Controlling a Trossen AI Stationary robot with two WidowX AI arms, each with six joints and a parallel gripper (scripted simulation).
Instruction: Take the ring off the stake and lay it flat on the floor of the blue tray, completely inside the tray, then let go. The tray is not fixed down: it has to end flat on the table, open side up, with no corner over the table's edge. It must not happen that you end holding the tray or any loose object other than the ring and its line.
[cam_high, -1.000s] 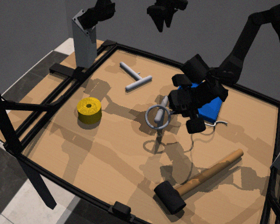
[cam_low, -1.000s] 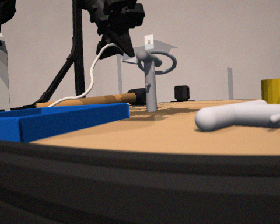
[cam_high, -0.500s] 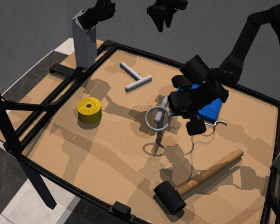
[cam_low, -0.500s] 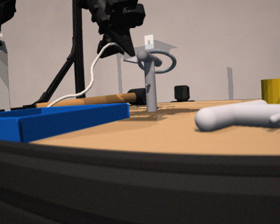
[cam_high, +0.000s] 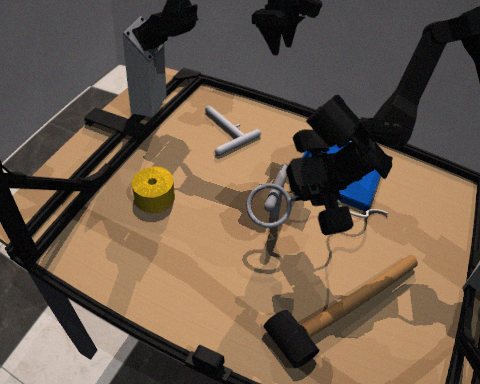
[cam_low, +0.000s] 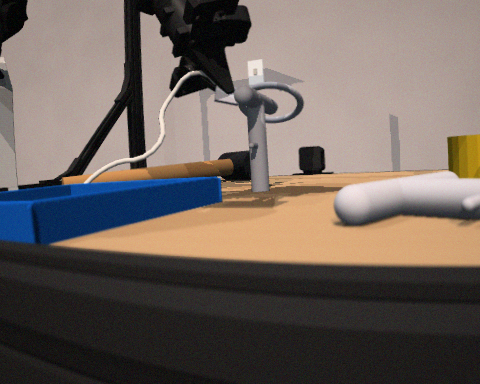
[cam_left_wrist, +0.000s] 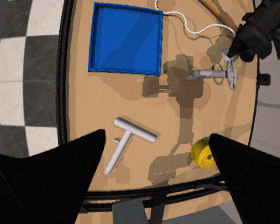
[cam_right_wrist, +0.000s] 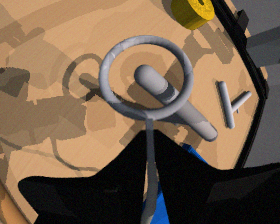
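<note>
The blue tray is 24 cm ahead of my right hand, 14 cm below it and 1 cm to the left of it. From my right hand the other things lie so: yellow cylinder: 31 cm to the left, 12 cm below, 9 cm behind; grey t-shaped piece: 29 cm to the left, 20 cm ahead, 14 cm below.
</note>
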